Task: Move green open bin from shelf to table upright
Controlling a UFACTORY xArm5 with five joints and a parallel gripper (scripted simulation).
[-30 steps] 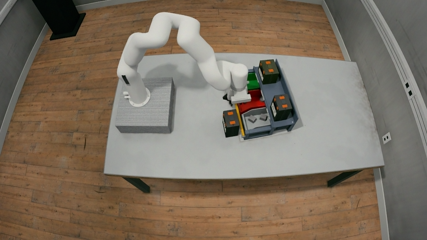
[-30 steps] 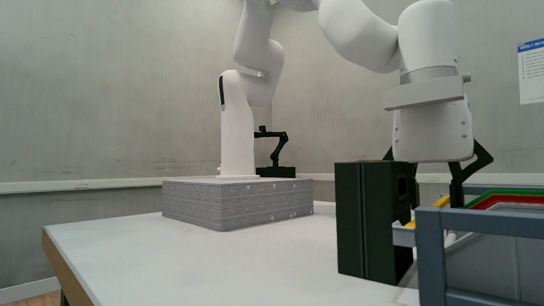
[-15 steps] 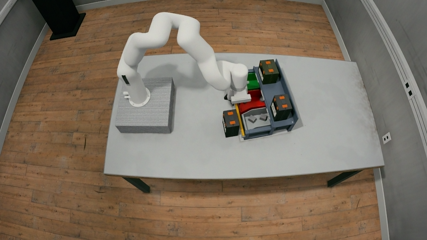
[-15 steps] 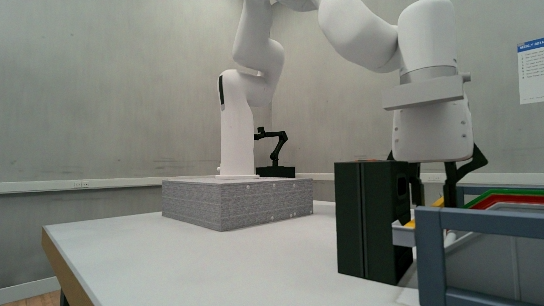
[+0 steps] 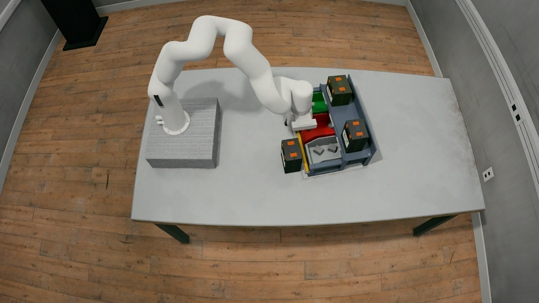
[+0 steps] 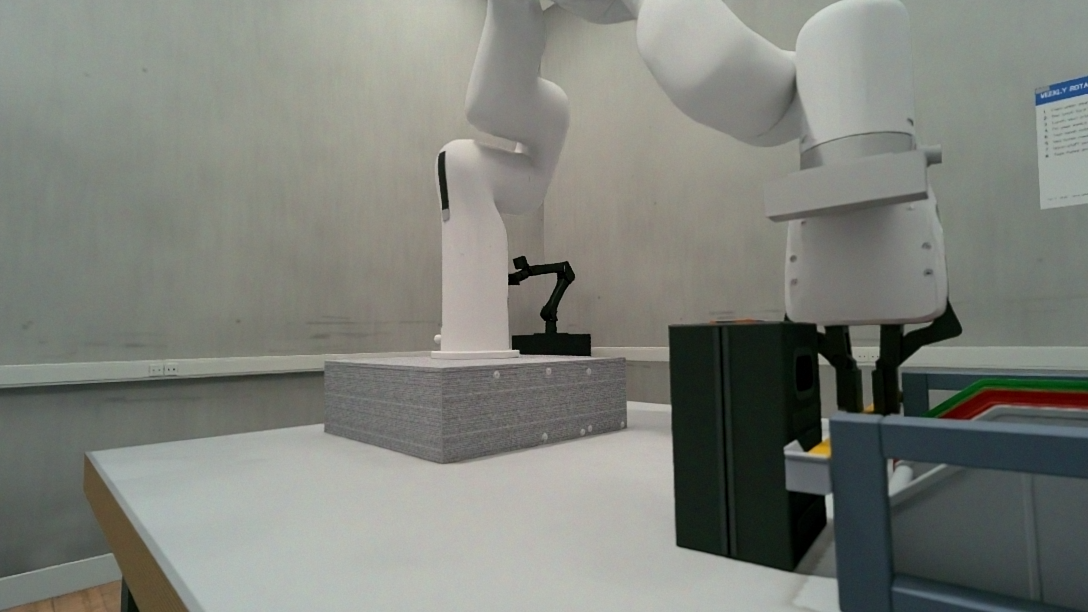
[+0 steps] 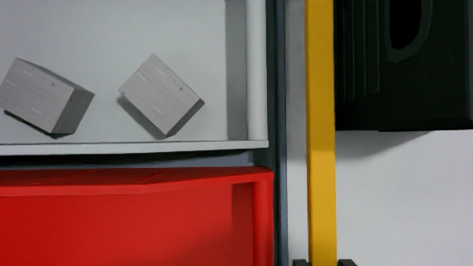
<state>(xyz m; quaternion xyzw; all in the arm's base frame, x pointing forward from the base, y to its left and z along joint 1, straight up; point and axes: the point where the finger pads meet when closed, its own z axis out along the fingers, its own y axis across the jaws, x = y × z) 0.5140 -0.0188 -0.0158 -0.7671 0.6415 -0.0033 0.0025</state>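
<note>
Now: the yellow bar 20 mm below my hand. Round my hand: blue-grey shelf: 130 mm ahead, 20 mm to the left, 10 mm below; then black case: 120 mm to the right, 30 mm behind, 10 mm below; then red bin: 100 mm ahead, 30 mm below, 20 mm to the left.
</note>
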